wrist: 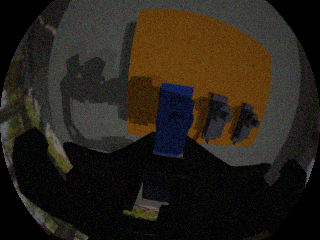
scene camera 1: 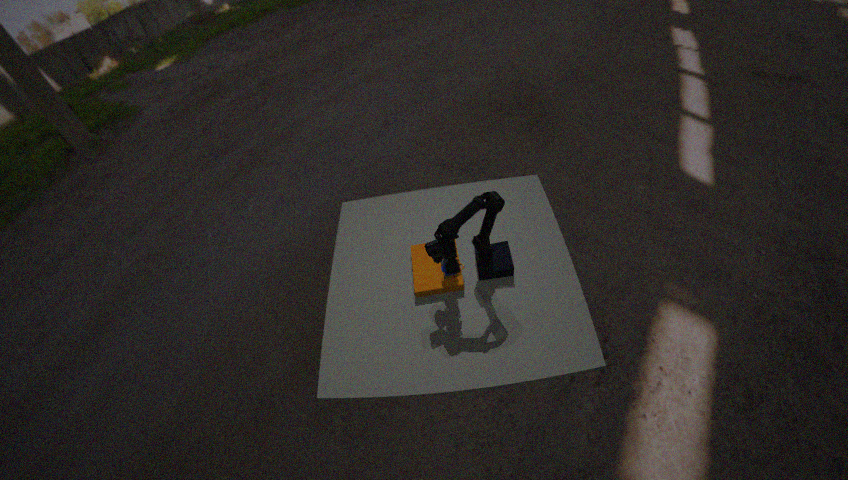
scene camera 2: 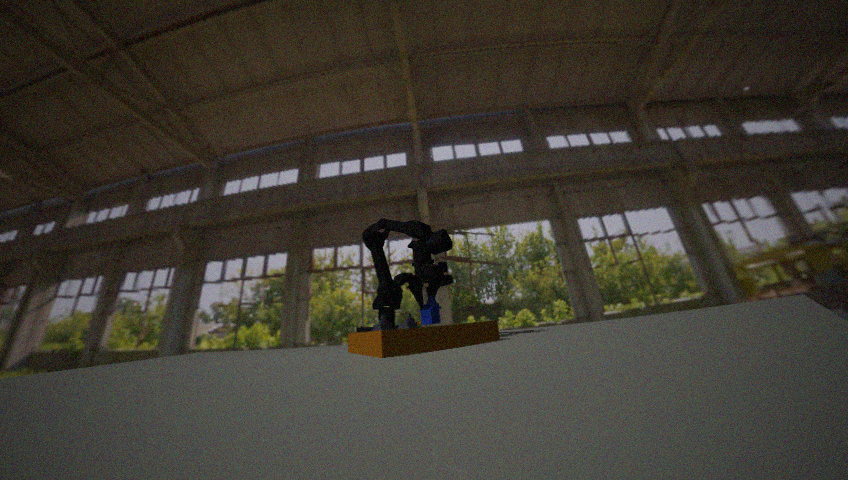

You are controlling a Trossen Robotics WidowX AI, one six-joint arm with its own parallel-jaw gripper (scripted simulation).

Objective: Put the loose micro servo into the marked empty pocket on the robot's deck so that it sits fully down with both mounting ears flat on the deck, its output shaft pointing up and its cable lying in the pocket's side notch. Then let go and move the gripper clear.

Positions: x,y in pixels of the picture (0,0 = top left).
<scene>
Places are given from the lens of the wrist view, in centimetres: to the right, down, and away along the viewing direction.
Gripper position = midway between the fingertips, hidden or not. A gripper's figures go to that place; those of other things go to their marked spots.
my gripper (wrist: 169,137): 1, 2, 10
blue micro servo (wrist: 175,117): 1, 0, 5
orange deck (wrist: 196,50): 6, -10, 10
The marked spots on the blue micro servo and the orange deck are 12 cm apart.
</scene>
